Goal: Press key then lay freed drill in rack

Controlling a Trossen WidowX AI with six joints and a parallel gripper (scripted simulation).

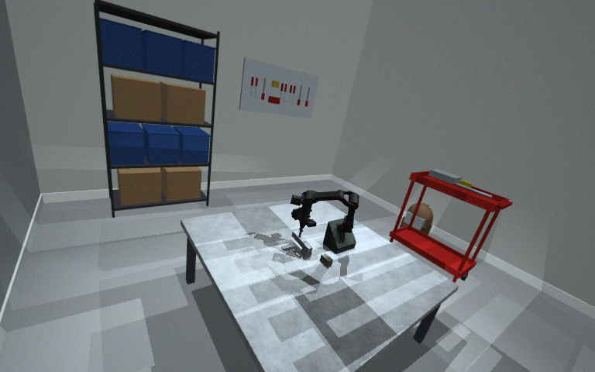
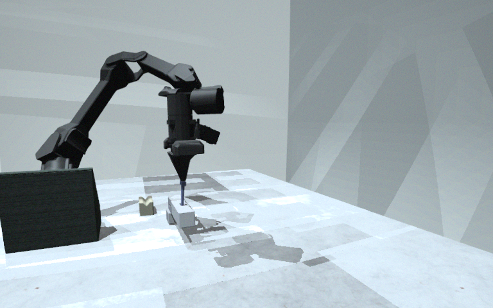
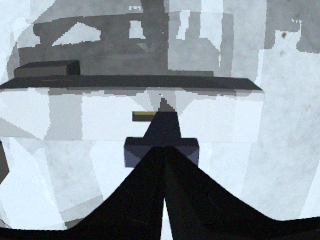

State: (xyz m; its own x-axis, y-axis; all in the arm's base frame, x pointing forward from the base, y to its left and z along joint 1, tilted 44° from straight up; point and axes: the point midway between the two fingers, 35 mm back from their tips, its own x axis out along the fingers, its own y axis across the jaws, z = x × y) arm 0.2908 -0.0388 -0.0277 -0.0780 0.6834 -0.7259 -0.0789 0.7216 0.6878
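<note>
My gripper tip is 90 mm above the grey holder block, 30 mm to the right of it and 10 mm past it. Also, from my gripper tip: rack: 190 mm to the left, 110 mm below, 90 mm behind.
</note>
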